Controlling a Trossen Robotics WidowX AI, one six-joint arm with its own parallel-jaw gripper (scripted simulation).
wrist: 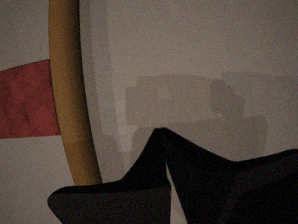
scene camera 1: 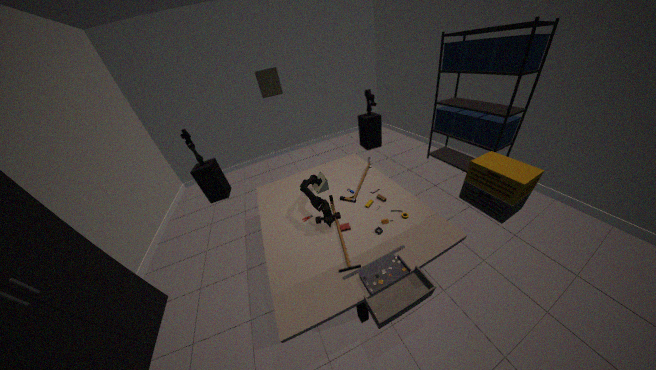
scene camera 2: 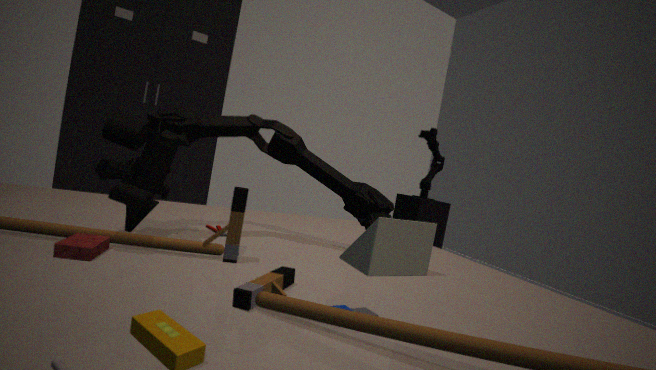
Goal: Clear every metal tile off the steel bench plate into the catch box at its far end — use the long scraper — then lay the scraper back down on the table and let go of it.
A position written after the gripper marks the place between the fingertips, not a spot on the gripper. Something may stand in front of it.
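Observation:
Shut and holding nothing, the gripper (scene camera 2: 128, 231) appears in the wrist view as well, where the gripper (wrist: 159, 133) can also be seen. The scene includes a red block (scene camera 2: 85, 247) too.

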